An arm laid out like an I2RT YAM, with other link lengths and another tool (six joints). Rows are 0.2 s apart.
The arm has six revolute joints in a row. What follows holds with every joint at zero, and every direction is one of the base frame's. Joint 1 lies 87 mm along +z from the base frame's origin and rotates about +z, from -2.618 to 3.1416 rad. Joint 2 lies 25.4 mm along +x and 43.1 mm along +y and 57.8 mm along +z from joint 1 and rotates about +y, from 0 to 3.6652 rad. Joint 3 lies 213.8 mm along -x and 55.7 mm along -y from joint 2 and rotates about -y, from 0 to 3.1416 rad. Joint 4 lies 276.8 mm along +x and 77.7 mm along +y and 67.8 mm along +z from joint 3 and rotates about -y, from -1.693 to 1.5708 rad. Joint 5 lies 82.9 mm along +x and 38 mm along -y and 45.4 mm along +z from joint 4 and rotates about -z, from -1.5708 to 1.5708 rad. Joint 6 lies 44.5 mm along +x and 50.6 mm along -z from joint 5 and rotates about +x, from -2.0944 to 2.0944 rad. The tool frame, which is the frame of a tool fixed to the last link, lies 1 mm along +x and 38 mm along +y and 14 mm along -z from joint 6; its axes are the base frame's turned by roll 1.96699, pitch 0.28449 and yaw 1.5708 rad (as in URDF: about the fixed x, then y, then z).
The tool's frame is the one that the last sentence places.
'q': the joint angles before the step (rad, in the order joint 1, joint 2, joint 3, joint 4, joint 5, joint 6). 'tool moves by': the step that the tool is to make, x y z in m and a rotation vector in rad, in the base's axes. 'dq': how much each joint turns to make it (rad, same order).
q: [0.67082, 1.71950, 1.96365, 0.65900, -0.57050, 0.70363]
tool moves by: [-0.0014, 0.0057, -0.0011, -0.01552, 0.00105, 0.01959]
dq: [0.01381, 0.01603, 0.01907, -0.01530, -0.01254, -0.00312]
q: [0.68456, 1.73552, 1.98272, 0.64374, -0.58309, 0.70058]
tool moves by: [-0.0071, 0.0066, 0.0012, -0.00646, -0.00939, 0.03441]
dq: [0.02544, 0.01353, 0.02207, -0.00543, -0.01418, 0.00011]
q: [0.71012, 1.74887, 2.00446, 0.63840, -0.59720, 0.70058]
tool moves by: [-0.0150, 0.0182, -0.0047, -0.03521, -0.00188, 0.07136]
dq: [0.06175, 0.02097, 0.01841, -0.02679, -0.02711, -0.01216]
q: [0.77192, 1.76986, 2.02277, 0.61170, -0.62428, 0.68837]
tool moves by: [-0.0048, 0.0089, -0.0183, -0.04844, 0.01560, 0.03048]
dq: [0.02445, -0.02918, -0.08783, 0.00523, -0.02133, -0.01377]
